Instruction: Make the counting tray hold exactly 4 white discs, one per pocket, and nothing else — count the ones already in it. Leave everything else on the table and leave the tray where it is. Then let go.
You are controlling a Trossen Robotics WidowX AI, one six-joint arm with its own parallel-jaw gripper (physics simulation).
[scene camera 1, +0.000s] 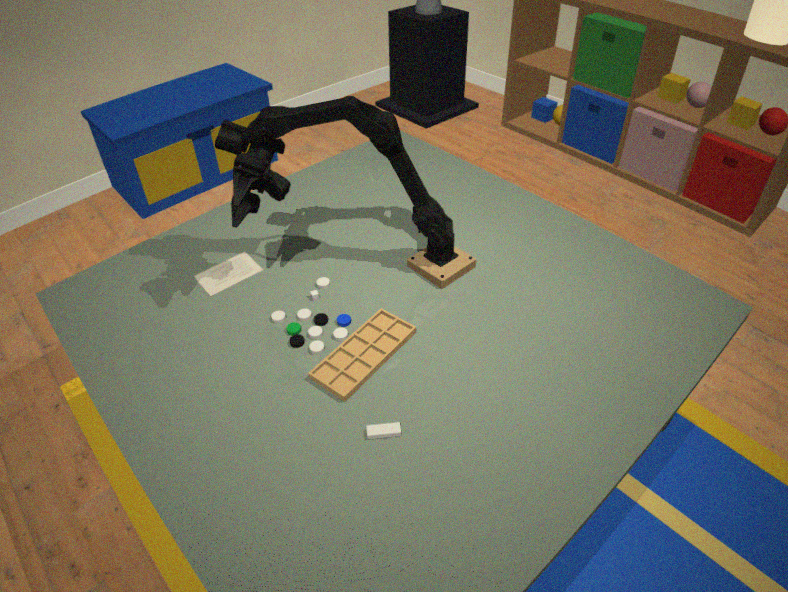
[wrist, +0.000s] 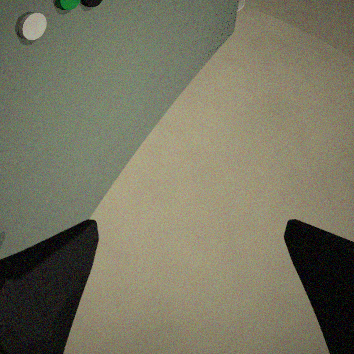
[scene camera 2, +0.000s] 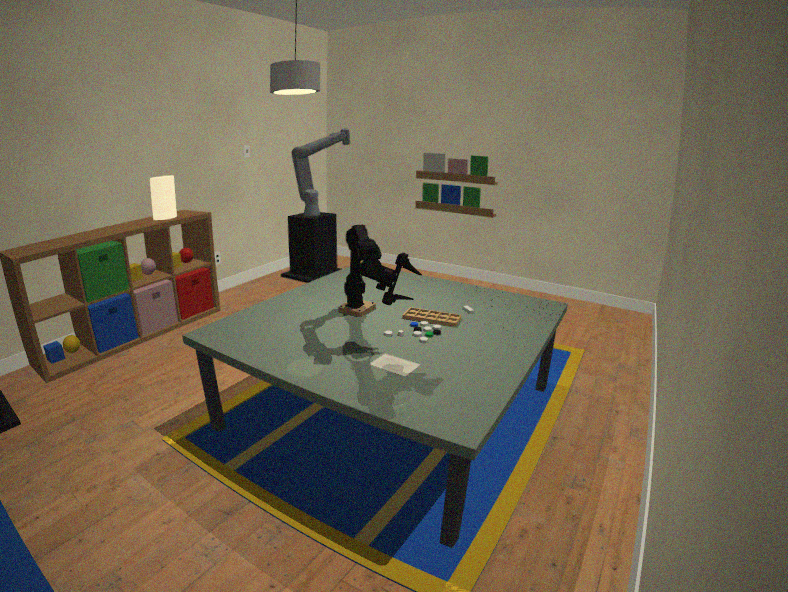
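The wooden counting tray (scene camera 1: 326, 387) (scene camera 2: 431, 320) has two rows of pockets, which look empty. Beside it on the table lie several white discs, including one nearest the tray (scene camera 1: 340, 333), one at the left (scene camera 1: 278, 315) and one farther back (scene camera 1: 322, 281). A white disc (wrist: 34, 26) also shows at the wrist view's top left. Among them are a green disc (scene camera 1: 293, 328) (wrist: 68, 3), a blue disc (scene camera 1: 343, 319) (scene camera 2: 414, 324) and two black discs (scene camera 1: 321, 318) (scene camera 1: 296, 340). My gripper (scene camera 1: 243, 215) (scene camera 2: 415, 286) (wrist: 195, 231) is open and empty, high above the table, away from the tray.
A small white cube (scene camera 1: 314, 294) lies near the back disc. A pale sheet (scene camera 1: 219, 277) (scene camera 2: 394, 364) lies on the table's left part in scene camera 1. A white block (scene camera 1: 383, 430) (scene camera 2: 468, 309) lies beyond the tray from the discs. The arm's wooden base (scene camera 1: 442, 277) stands behind the tray.
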